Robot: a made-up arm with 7 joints. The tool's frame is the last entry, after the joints. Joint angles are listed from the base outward. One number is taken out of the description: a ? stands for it. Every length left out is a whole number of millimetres.
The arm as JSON. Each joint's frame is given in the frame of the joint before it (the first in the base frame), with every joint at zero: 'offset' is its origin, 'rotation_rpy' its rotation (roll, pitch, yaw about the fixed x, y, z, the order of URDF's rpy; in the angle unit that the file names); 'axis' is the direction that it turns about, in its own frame. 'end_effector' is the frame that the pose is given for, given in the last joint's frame.
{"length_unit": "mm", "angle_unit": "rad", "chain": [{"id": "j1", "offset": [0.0, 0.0, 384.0], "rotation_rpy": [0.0, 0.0, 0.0], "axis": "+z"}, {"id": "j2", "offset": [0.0, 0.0, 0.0], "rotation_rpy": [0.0, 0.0, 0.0], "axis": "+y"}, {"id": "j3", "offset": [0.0, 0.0, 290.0], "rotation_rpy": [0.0, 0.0, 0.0], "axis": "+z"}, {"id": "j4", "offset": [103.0, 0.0, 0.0], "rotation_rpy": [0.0, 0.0, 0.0], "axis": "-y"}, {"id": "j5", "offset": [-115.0, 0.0, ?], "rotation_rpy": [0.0, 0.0, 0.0], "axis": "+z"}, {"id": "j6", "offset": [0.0, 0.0, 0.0], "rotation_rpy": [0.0, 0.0, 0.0], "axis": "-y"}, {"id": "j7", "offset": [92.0, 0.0, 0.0], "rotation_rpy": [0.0, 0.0, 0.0], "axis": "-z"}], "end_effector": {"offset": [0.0, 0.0, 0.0], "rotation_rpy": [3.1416, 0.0, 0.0]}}
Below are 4 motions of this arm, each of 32 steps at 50 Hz.
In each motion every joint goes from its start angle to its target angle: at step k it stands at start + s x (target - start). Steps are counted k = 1, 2, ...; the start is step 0. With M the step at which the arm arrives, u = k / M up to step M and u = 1 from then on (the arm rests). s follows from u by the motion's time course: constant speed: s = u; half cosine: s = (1 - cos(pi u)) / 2; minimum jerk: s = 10 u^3 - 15 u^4 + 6 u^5.
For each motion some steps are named. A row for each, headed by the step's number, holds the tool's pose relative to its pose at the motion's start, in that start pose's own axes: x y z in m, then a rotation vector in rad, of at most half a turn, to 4 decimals.
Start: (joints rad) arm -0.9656 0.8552 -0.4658 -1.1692 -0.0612 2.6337 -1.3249
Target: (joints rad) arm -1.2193 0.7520 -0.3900 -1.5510 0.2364 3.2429 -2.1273
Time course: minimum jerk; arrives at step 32
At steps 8, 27, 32:
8: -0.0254 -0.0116 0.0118 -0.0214 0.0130 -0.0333
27: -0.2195 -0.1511 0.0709 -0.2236 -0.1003 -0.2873
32: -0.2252 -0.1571 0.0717 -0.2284 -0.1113 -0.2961

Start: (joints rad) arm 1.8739 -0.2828 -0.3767 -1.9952 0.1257 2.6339 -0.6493
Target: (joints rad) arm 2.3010 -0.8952 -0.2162 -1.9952 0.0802 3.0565 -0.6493
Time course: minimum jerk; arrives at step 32
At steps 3, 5, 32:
3: 0.0021 -0.0017 -0.0027 -0.0001 0.0077 -0.0023
5: 0.0086 -0.0070 -0.0115 -0.0002 0.0320 -0.0095
32: 0.0632 -0.1404 -0.4414 0.0520 1.1011 -0.0902

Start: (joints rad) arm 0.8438 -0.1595 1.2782 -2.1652 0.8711 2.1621 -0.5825
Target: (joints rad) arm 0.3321 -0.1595 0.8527 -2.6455 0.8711 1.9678 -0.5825
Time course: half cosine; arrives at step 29
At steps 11, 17, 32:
11: -0.0983 0.1966 -0.0503 -0.0068 0.0045 0.3345
17: -0.2546 0.3412 -0.0907 0.0430 0.0342 0.6712
32: -0.4689 0.4239 -0.1066 0.1679 0.1081 1.0408

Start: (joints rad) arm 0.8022 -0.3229 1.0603 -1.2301 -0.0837 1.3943 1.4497
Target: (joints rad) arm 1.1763 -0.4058 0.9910 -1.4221 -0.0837 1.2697 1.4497
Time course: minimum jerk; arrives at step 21
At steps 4, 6, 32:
4: -0.0101 0.0005 0.0001 -0.0073 -0.0024 -0.0146
6: -0.0287 0.0019 0.0002 -0.0207 -0.0065 -0.0415
32: -0.1900 0.0437 -0.0050 -0.1344 -0.0166 -0.2823

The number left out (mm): 535.0
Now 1 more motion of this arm.
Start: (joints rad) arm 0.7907 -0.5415 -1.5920 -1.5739 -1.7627 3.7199 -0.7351
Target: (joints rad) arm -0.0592 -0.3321 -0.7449 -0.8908 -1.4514 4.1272 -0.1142
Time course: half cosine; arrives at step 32
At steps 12, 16, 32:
12: -0.0548 0.1738 -0.0798 -0.2933 -0.0730 0.0078
16: -0.0557 0.2737 -0.1318 -0.4638 -0.0546 -0.0060
32: 0.0244 0.4761 -0.2434 -0.8047 0.1890 -0.0735

